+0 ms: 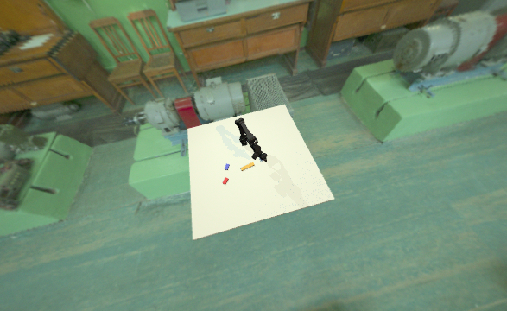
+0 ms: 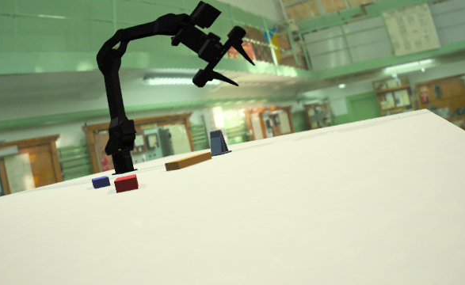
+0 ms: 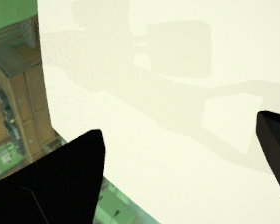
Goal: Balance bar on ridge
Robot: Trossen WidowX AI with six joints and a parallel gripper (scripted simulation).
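My gripper tip is now 80 mm past the orange bar, 170 mm to the left of it and 170 mm above it. Round my gripper tip: red block (10 mm ahead, 420 mm to the right, 170 mm below); then blue block (140 mm behind, 380 mm to the right, 170 mm below).
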